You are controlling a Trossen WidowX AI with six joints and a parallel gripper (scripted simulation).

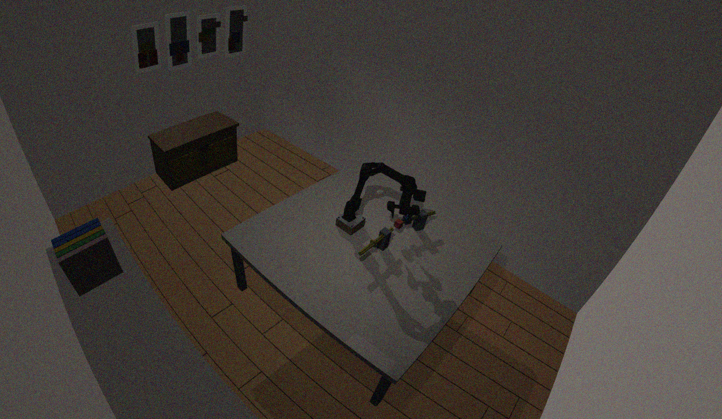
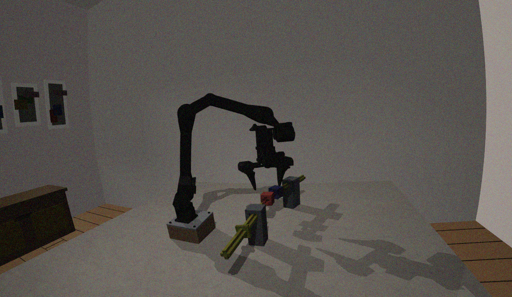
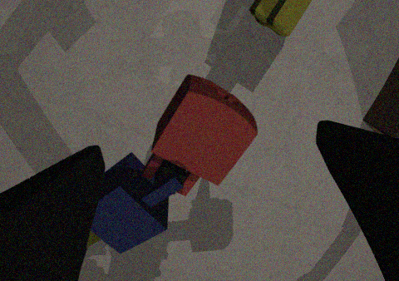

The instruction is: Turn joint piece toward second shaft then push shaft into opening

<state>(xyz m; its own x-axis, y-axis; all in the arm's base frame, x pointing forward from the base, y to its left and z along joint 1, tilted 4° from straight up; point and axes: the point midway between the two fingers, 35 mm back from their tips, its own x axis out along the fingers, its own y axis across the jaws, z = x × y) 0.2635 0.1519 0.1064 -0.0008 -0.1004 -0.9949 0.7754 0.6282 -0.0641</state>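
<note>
The red square joint piece lies 40 mm below my gripper tip, 10 mm to the left of it and 10 mm behind it.
</note>
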